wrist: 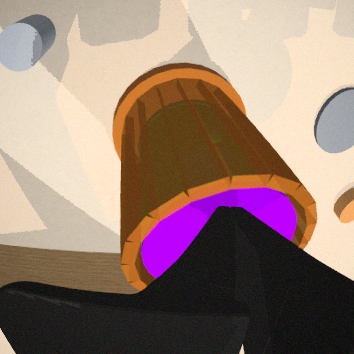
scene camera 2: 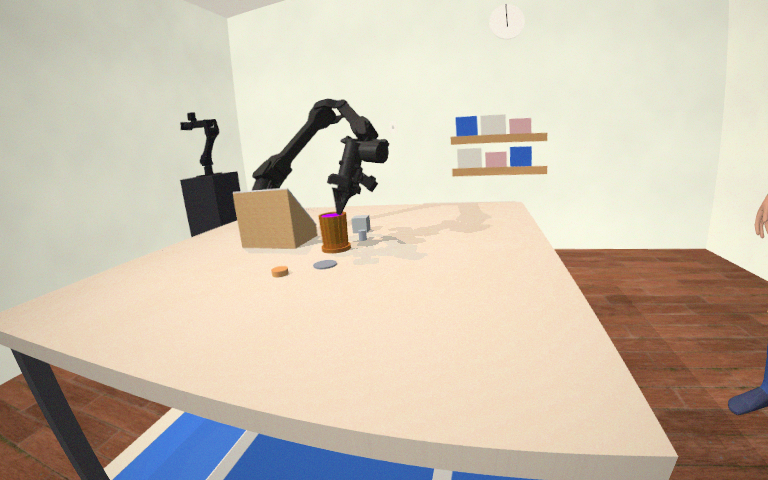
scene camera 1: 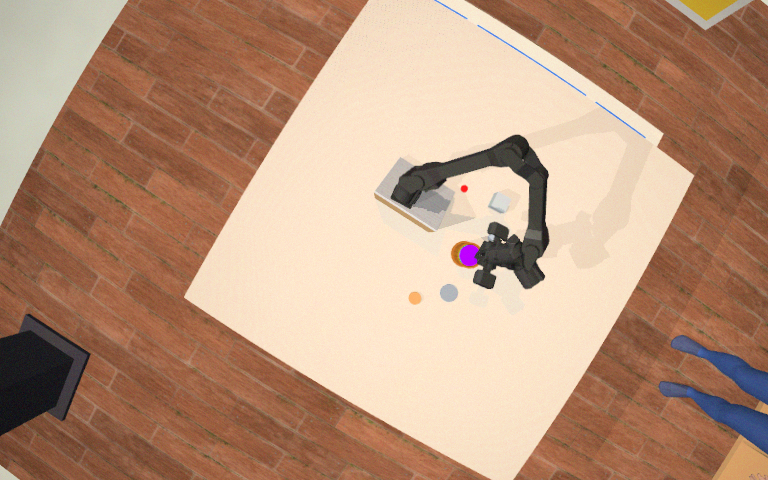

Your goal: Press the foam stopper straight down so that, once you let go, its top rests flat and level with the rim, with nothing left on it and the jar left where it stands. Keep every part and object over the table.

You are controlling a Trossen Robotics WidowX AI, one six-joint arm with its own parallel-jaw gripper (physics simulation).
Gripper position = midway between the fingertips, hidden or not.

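Gripper: visible in scene camera 1 point(475, 257), scene camera 2 point(338, 214), wrist view point(227, 218).
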